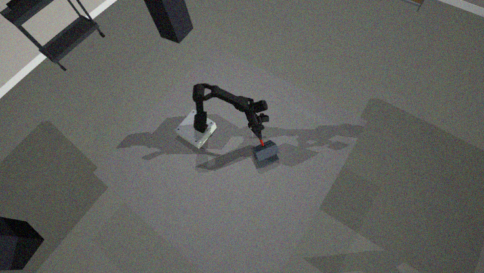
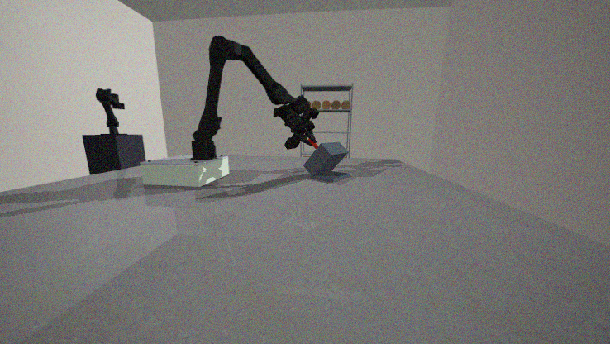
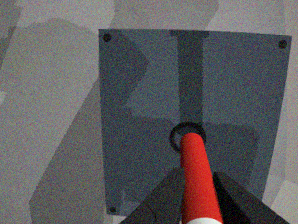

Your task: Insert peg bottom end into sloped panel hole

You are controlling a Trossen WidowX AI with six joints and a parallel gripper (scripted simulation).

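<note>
The round red peg lies 10 mm to the left of my gripper tip, 10 mm behind it and 10 mm above it. Also, from my gripper tip: grey-blue sloped panel: 50 mm below, 40 mm ahead, 30 mm to the right.
</note>
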